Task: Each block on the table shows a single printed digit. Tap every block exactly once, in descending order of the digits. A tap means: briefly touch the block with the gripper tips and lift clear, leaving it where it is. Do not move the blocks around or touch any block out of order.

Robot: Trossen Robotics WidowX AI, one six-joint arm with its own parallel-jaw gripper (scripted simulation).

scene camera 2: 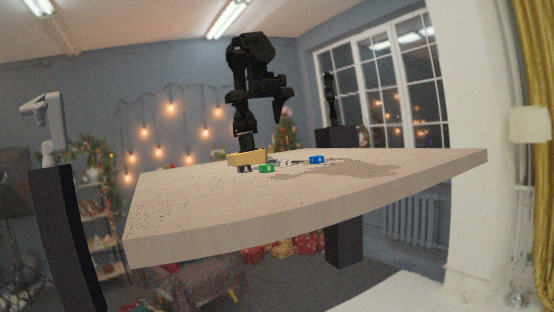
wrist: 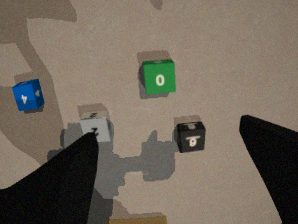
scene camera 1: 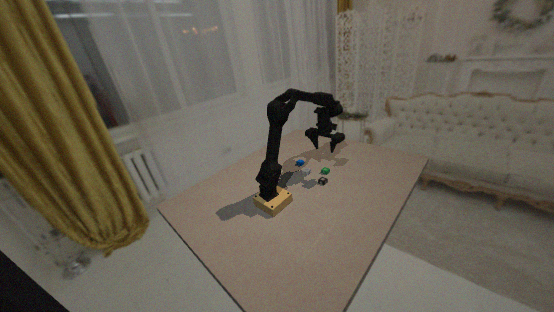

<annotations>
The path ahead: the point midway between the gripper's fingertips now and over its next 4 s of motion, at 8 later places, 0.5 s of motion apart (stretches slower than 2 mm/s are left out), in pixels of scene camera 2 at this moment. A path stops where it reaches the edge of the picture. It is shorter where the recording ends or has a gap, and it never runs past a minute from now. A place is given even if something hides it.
The gripper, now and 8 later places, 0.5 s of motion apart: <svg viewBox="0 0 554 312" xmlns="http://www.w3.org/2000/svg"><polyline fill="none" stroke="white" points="263,125 239,134 242,156 242,159 243,165 240,144 257,125 310,122 314,148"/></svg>
</annotations>
